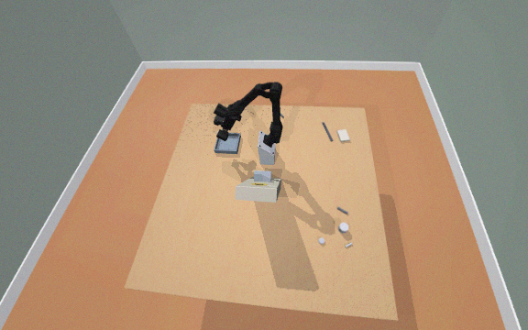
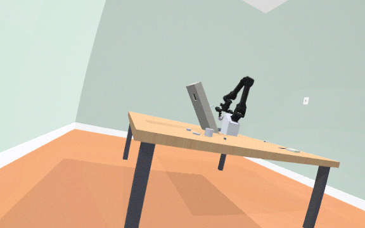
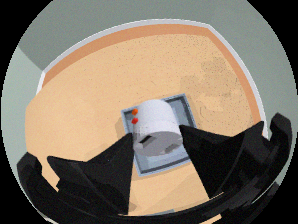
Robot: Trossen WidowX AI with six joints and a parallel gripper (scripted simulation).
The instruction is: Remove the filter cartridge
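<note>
Now: the filter cartridge right at my gripper tip. Also, from my gripper tip: blue-grey tray (2 cm behind, 13 cm below); then white block (16 cm behind, 76 cm to the left, 14 cm below); then service panel (36 cm ahead, 30 cm to the left, 4 cm above).
</note>
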